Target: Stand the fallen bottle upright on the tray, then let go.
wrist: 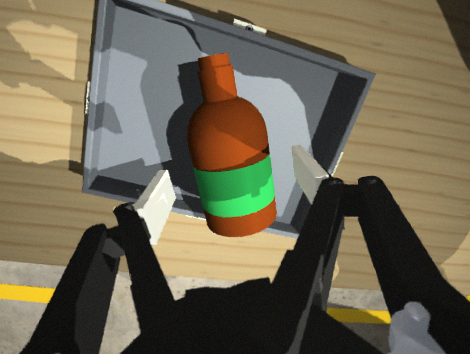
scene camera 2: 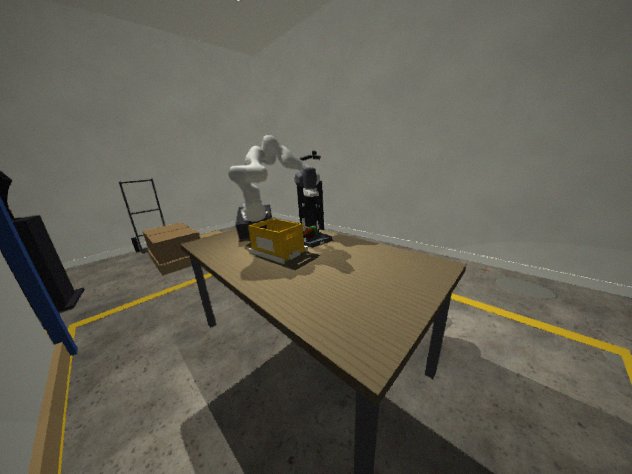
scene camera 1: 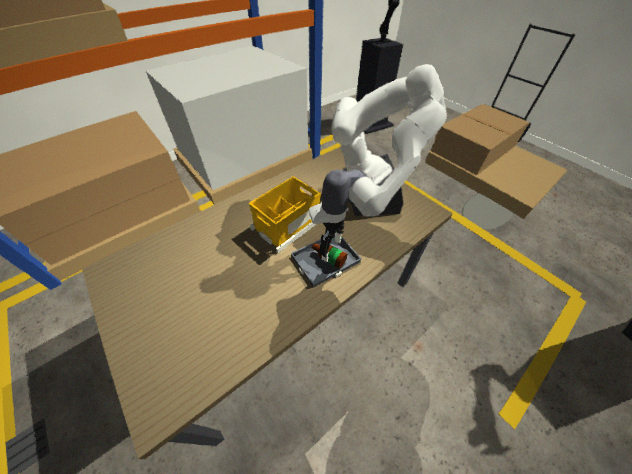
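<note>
The orange-brown bottle point(scene camera 1: 335, 256) point(scene camera 2: 309, 232) point(wrist: 231, 150) with a green band lies on its side in the grey tray point(scene camera 1: 312, 282) point(scene camera 2: 326, 239) point(wrist: 345, 66). In the wrist view its neck points to the top and its base lies over the tray's lower wall. My gripper point(scene camera 1: 331, 248) point(wrist: 231, 172) is open over the tray. In the wrist view its pale finger pads stand to the left and right of the bottle's green band, with a gap on each side. In scene camera 2 the fingertips cannot be made out against the black stand behind.
A yellow crate point(scene camera 1: 265, 224) point(scene camera 2: 275, 242) with inner dividers stands on a white base beside the tray, on the wooden table point(scene camera 1: 193, 326) point(scene camera 2: 357, 306). A blue and orange rack point(scene camera 1: 315, 76) with a big pale box point(scene camera 1: 245, 122) stands beyond the table.
</note>
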